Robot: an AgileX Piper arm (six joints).
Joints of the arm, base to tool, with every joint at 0 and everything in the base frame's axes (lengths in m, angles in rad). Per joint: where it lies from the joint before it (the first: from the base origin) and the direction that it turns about. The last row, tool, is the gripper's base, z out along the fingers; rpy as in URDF.
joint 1: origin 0.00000 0.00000 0.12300 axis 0 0 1
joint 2: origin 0.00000 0.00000 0.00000 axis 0 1 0
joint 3: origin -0.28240 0.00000 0.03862 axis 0 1 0
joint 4: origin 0.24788 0.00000 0.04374 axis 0.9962 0 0.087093
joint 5: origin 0.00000 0.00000 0.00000 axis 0 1 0
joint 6: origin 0.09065 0.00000 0.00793 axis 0.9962 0 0.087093
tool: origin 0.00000 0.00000 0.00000 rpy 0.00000 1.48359 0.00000
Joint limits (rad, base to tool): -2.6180..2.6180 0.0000..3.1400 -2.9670..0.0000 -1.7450..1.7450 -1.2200..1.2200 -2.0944..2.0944
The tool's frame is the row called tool.
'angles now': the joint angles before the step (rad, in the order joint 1, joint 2, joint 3, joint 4, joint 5, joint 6). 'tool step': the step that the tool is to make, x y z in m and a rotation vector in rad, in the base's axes. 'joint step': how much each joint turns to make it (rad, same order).
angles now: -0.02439, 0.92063, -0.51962, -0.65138, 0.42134, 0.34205
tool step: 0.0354, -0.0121, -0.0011, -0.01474, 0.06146, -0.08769
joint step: -0.03036, 0.17896, -0.10314, -0.11498, 0.02757, 0.13077
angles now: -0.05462, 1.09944, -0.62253, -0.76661, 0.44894, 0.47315
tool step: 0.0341, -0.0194, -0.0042, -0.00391, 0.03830, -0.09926
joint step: -0.05859, 0.16483, -0.10703, -0.07586, 0.01503, 0.09569
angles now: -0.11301, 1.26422, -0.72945, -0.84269, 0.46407, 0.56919
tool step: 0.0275, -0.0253, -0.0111, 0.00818, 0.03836, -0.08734
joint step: -0.07673, 0.14564, -0.09104, -0.02757, -0.00378, 0.03851
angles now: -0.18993, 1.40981, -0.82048, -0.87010, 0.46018, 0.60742
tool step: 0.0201, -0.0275, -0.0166, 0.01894, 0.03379, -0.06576
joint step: -0.08001, 0.12729, -0.07135, -0.00407, -0.02561, 0.00681
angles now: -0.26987, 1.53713, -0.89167, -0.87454, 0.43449, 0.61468
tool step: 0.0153, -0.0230, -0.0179, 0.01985, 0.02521, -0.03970
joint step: -0.06013, 0.10840, -0.05838, -0.00263, -0.03082, 0.00109
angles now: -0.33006, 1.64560, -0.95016, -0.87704, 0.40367, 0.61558
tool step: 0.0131, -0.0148, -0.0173, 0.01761, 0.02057, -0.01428
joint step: -0.03245, 0.09044, -0.04811, -0.00323, -0.02650, 0.00030
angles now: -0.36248, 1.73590, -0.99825, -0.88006, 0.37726, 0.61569
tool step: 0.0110, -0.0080, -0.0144, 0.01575, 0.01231, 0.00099
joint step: -0.01394, 0.06943, -0.03764, -0.00056, -0.02324, -0.00066
